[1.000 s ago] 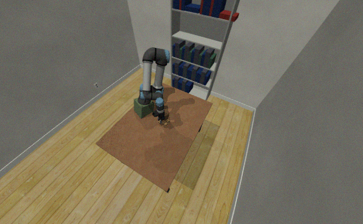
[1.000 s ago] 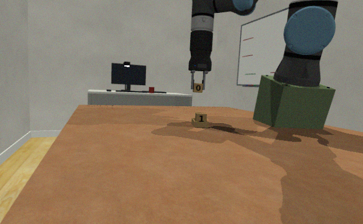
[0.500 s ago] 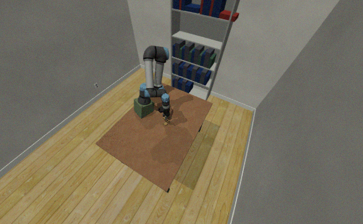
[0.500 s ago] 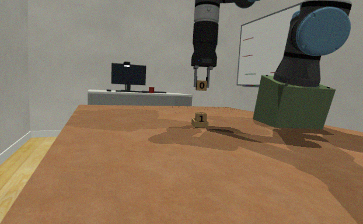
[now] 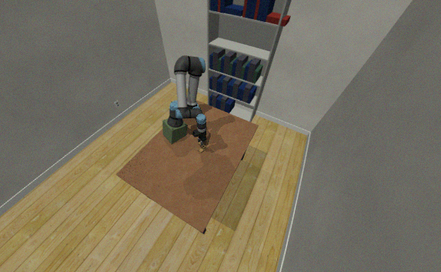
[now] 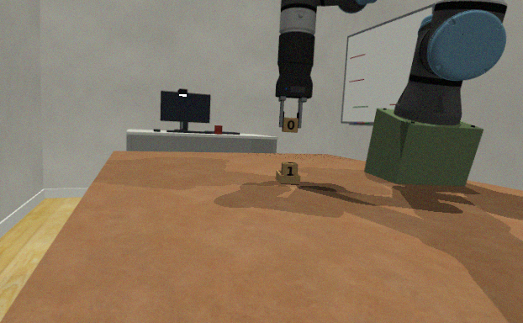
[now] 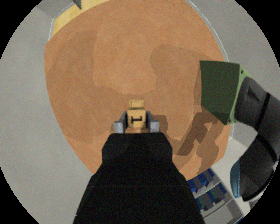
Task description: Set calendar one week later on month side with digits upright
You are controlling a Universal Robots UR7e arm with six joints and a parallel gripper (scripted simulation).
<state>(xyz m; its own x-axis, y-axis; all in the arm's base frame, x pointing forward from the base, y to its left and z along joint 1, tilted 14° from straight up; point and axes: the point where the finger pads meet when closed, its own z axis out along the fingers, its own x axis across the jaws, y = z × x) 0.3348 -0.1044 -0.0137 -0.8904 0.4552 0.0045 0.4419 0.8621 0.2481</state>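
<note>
The wooden tray is 12 cm below my hand, 2 cm to the left of it and 1 cm ahead of it.
</note>
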